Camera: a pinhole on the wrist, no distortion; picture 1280 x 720 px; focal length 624.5 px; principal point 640.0 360.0 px. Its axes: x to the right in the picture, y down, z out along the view. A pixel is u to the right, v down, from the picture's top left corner.
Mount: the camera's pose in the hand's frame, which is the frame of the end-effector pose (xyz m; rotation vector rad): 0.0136 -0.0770 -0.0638 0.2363 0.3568 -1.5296
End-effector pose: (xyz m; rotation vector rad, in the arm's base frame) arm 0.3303 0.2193 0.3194 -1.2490 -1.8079 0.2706
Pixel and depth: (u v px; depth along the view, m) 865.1 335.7 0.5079
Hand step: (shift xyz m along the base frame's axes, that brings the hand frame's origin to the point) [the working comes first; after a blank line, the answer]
In the camera's frame: 0.1831 -0.0198 0.5079

-0.5410 -0.0748 0.0889
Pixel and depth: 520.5 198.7 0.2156
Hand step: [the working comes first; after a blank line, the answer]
In the camera's frame: -0.0413 -0.0557 0.2156

-0.1930 -0.0318 -0.0296
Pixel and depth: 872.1 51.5 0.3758
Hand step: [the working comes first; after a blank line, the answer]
In the camera's frame: 0.1397 -0.1856 0.3758

-0.3996 -0.2103 -0.0033
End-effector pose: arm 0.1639 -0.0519 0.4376 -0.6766 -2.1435 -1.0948
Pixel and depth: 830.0 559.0 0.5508
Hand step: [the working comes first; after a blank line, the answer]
In the camera's frame: 0.1676 0.1755 0.5508

-0.5595 0.1231 -0.2214
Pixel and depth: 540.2 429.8 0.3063
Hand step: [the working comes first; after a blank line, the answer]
In the camera's frame: -0.0489 0.0342 0.3063

-0.2160 0.1337 -0.1291
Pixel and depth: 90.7 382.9 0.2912
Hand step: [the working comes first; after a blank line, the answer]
In the camera's frame: -0.2561 0.0107 0.2912

-0.0840 0.2867 -0.0757
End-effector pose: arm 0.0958 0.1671 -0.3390 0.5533 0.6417 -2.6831
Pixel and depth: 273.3 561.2 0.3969
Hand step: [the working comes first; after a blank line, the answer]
In the camera's frame: -0.2331 0.1279 0.3969

-0.2613 -0.2208 0.2396
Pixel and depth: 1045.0 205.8 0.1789
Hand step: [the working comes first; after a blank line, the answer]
In the camera's frame: 0.1160 -0.0442 0.1789

-0.1039 0.1865 0.1488
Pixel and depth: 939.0 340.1 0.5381
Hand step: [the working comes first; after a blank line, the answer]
In the camera's frame: 0.2576 -0.0171 0.5381

-0.3375 0.2613 0.4482
